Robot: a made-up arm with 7 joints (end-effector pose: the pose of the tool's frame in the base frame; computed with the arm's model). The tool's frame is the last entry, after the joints.
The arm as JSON. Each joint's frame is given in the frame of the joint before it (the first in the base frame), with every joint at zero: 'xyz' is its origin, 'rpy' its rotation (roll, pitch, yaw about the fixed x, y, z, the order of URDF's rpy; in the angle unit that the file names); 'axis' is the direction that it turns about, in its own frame. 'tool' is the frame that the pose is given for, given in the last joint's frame.
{
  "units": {
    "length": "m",
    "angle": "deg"
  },
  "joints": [
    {
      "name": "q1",
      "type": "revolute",
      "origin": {
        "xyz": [
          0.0,
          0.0,
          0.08
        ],
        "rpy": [
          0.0,
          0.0,
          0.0
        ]
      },
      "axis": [
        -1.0,
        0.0,
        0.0
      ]
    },
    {
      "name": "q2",
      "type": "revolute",
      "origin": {
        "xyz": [
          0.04,
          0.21,
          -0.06
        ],
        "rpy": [
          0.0,
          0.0,
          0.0
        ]
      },
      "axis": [
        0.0,
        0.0,
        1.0
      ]
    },
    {
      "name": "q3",
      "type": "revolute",
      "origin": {
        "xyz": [
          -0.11,
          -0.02,
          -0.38
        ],
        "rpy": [
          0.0,
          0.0,
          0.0
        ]
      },
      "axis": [
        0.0,
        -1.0,
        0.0
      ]
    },
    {
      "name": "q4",
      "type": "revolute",
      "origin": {
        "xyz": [
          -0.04,
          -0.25,
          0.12
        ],
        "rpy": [
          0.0,
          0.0,
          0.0
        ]
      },
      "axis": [
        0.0,
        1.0,
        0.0
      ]
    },
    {
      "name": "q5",
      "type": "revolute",
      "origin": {
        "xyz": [
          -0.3,
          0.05,
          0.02
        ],
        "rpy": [
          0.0,
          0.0,
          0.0
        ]
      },
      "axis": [
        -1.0,
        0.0,
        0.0
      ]
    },
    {
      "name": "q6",
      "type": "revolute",
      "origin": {
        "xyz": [
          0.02,
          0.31,
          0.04
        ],
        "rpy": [
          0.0,
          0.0,
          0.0
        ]
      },
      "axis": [
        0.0,
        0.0,
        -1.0
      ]
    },
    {
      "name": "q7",
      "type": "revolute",
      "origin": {
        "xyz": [
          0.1,
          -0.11,
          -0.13
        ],
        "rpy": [
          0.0,
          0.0,
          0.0
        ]
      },
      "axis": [
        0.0,
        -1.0,
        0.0
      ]
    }
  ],
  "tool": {
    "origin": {
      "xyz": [
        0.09,
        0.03,
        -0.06
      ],
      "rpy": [
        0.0,
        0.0,
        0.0
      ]
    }
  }
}
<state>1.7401 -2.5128 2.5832 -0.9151 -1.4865 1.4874 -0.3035</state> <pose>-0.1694 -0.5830 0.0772 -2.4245 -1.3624 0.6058</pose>
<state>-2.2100 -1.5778 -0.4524 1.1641 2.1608 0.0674 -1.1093</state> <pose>-0.4678 -0.1209 0.4320 0.2154 0.9487 2.2060</pose>
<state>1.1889 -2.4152 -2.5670 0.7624 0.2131 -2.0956 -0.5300</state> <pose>-0.0599 -0.3483 0.1081 1.2980 -0.8498 1.5041</pose>
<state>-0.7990 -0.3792 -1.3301 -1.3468 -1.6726 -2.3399 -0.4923</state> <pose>-0.3059 0.0848 0.3570 0.5253 -1.9260 0.7168</pose>
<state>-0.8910 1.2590 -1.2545 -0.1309 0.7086 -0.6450 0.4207</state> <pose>-0.0466 0.2832 -0.2624 -0.1791 -0.1792 2.1704</pose>
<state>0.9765 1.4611 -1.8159 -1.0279 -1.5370 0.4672 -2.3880</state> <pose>0.1404 0.0788 -0.0726 -0.3999 -2.2898 0.7467</pose>
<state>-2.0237 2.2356 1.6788 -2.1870 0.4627 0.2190 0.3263</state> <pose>0.2854 0.2414 0.2720 -0.8760 -0.7587 1.0688</pose>
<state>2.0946 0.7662 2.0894 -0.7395 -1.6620 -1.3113 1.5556</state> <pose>0.0878 -0.8354 0.6831 -2.5140 -0.8044 -0.7065</pose>
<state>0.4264 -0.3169 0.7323 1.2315 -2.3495 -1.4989 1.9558</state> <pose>-0.3522 -0.2049 0.1598 -1.1653 2.2685 0.9558</pose>
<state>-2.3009 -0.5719 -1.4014 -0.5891 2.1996 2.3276 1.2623</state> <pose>-0.5236 0.0252 0.2745 -0.6474 -0.7776 -1.2464</pose>
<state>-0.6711 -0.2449 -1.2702 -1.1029 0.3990 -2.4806 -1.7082</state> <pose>-0.2381 0.6570 -0.1763 -1.4971 0.5861 1.9081</pose>
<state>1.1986 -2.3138 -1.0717 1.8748 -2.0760 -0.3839 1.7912</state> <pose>-0.3310 -0.4176 -0.4602 -0.3793 -0.1009 2.3233</pose>
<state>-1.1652 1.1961 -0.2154 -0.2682 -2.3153 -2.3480 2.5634</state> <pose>0.3604 -0.1233 -0.2467 -0.4544 -0.6615 1.1827</pose>
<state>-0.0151 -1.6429 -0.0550 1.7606 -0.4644 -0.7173 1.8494</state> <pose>0.1107 0.1436 -0.1567 0.3018 -0.6565 -2.1992</pose>
